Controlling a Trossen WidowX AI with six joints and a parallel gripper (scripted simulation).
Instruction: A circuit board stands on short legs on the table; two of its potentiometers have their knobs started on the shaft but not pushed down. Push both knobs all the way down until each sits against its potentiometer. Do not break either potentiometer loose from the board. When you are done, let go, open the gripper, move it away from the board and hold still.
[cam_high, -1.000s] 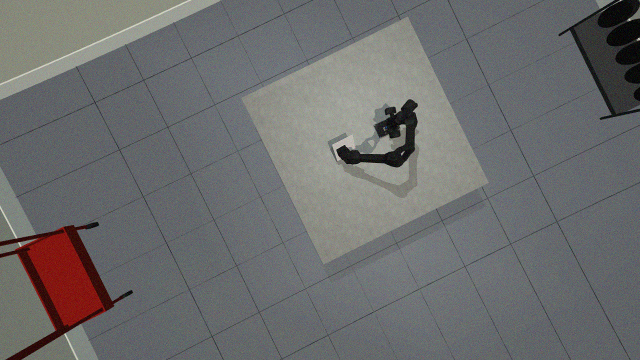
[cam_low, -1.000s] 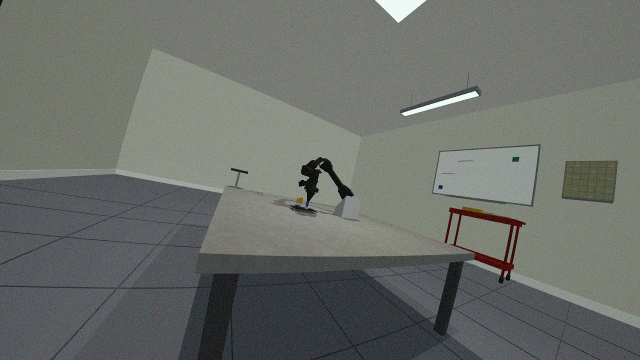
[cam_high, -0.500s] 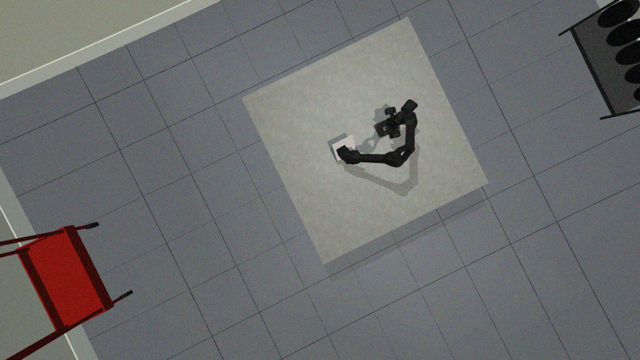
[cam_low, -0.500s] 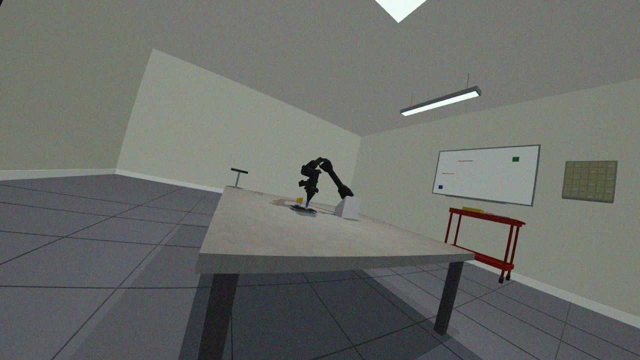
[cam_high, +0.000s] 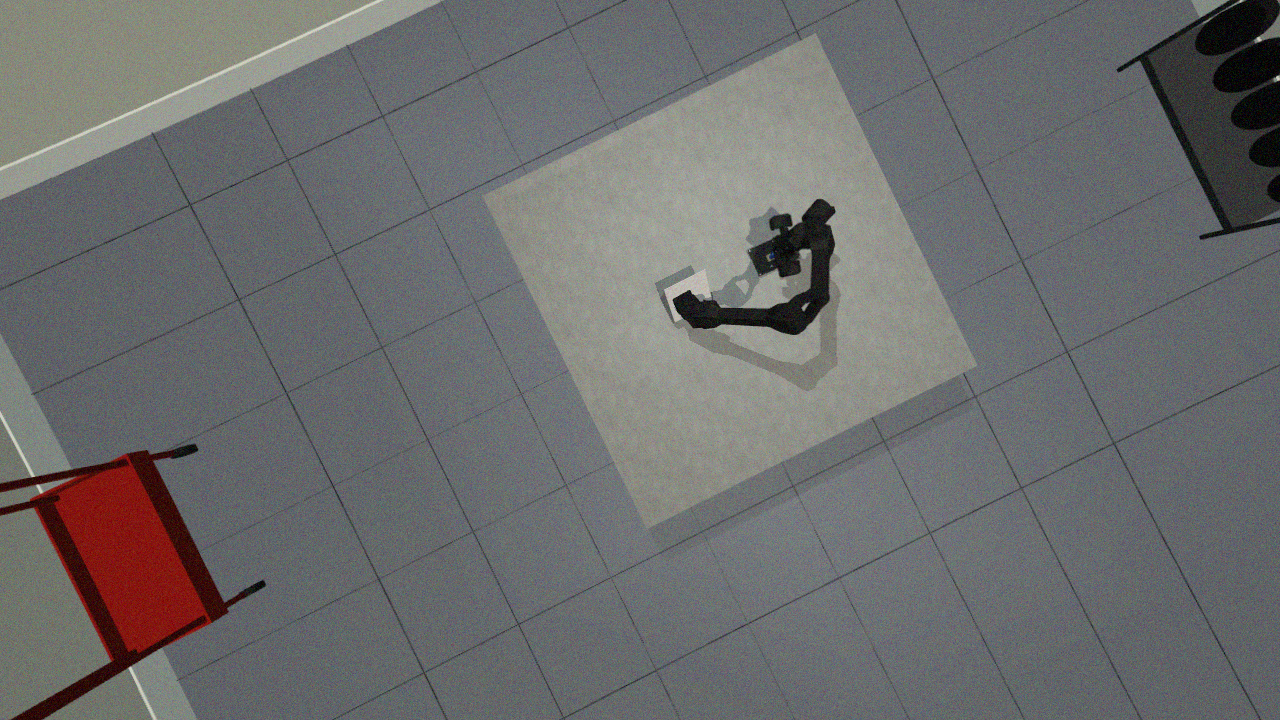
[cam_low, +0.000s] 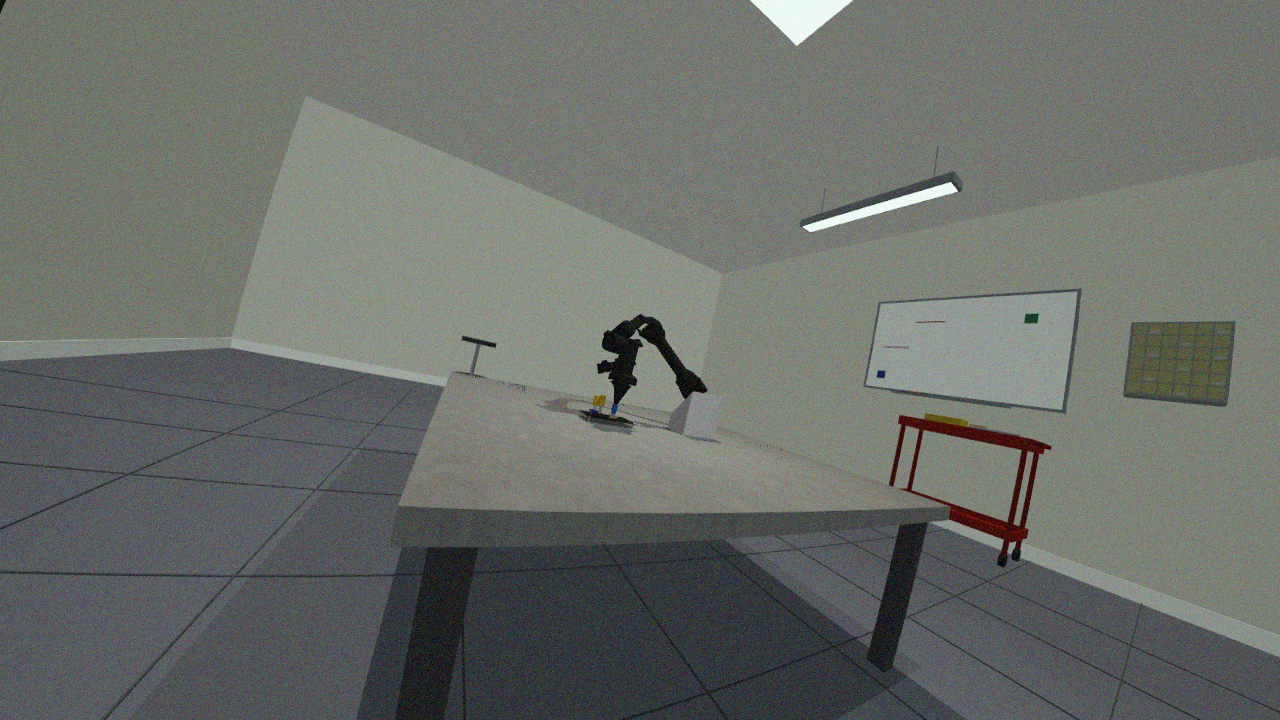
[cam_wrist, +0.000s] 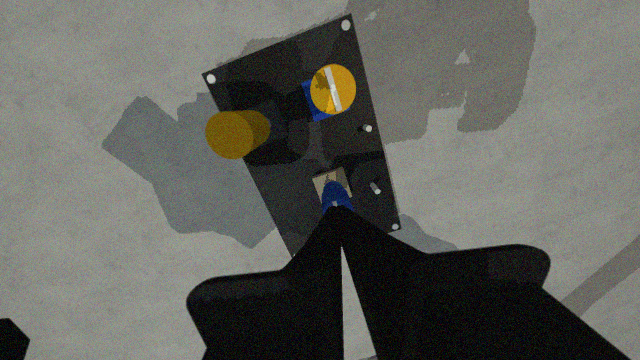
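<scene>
My gripper tip is now 1 cm above the blue knob.
</scene>
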